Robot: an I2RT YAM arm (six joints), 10 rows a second.
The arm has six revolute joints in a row. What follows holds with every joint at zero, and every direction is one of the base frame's.
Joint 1 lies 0.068 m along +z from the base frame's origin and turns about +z.
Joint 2 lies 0.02 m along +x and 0.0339 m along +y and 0.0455 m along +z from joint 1 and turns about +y.
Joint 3 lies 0.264 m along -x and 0.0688 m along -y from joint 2 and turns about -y.
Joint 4 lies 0.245 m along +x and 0.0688 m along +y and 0.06 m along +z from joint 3 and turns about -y.
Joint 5 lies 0.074 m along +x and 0.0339 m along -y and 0.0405 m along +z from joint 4 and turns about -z.
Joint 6 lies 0.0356 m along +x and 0.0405 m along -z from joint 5 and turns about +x.
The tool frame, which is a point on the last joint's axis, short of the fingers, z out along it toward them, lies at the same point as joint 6; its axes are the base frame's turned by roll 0, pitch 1.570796 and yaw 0 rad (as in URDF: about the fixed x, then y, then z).
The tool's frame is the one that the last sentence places.
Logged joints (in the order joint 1, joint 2, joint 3, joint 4, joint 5, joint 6), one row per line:
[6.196 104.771 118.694 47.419 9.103 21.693]
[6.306 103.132 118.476 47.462 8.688 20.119]
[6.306 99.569 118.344 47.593 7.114 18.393]
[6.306 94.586 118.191 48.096 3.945 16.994]
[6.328 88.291 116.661 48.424 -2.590 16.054]
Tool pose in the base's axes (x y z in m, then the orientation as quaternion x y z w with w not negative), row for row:
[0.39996 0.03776 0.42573 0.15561 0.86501 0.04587 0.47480]
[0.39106 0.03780 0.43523 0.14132 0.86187 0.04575 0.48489]
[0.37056 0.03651 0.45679 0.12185 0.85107 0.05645 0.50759]
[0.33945 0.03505 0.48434 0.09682 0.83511 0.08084 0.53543]
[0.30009 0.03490 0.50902 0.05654 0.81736 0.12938 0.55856]
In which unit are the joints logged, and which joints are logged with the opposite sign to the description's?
The joints are logged in degrees. Opposite sign: joint 4.
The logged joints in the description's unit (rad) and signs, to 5 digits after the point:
[0.10814 1.82860 2.07160 -0.82762 0.15888 0.37861]
[0.11006 1.79999 2.06780 -0.82837 0.15163 0.35114]
[0.11006 1.73781 2.06549 -0.83065 0.12416 0.32102]
[0.11006 1.65084 2.06282 -0.83943 0.06885 0.29660]
[0.11044 1.54097 2.03612 -0.84516 -0.04520 0.28020]

